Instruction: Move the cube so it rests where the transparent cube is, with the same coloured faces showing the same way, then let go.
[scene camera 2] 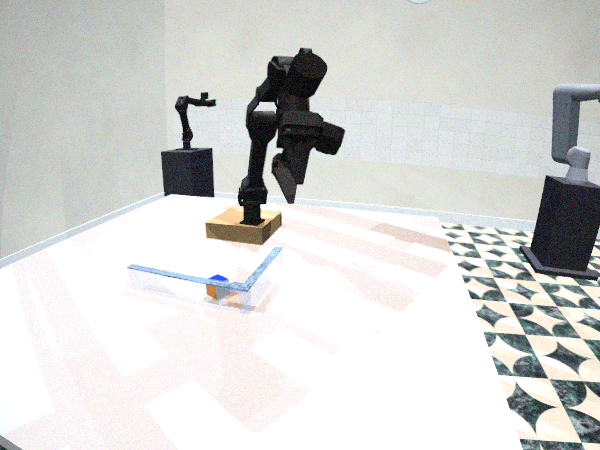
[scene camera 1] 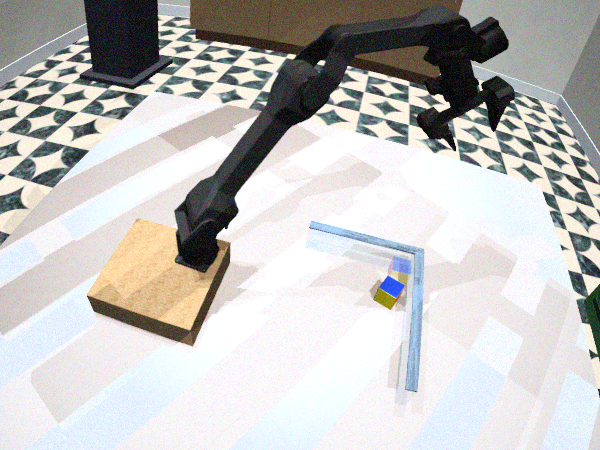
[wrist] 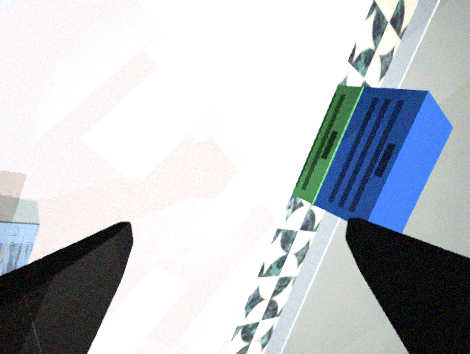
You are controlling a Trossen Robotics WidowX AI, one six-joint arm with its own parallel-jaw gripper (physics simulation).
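Where they show: gripper, fingertip midpoint: [scene camera 2: 294, 194] [scene camera 1: 474, 140] [wrist: 241, 229]; arm's base, link origin: [scene camera 2: 252, 222] [scene camera 1: 197, 255].
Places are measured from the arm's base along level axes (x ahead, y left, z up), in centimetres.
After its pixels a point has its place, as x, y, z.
Note:
The cube [scene camera 1: 389, 292] [scene camera 2: 218, 289] sits on the table inside the blue-topped, clear-sided L-shaped wall [scene camera 1: 417, 320] @[41.1, 1.2, 0.3] [scene camera 2: 170, 273] @[41.0, -0.2, 0.3] [wrist: 20, 245] @[39.7, 17.1, 0.3]. Its top is blue; yellow and a sliver of orange show in scene camera 1, orange and grey in scene camera 2. The transparent cube [scene camera 1: 401, 265] @[36.7, 15.0, -1.7] is in the wall's corner, blue on top, with faint yellow and pinkish sides, and turned differently from the solid cube. They stand close together; I cannot tell if they overlap. My gripper [scene camera 1: 474, 139] @[43.2, 30.4, 21.7] [wrist: 241, 229] @[43.2, 30.4, 21.7] is open and empty, high above the table and away from the cube.
The arm's base stands on a wooden block [scene camera 1: 150, 280] @[-5.0, -8.7, -0.2] [scene camera 2: 235, 231] @[5.1, -3.5, -2.0]. The wrist view shows the table edge, tiled floor and a green and blue box [wrist: 370, 150] beyond it. A dark pedestal [scene camera 1: 122, 40] stands on the floor in scene camera 1.

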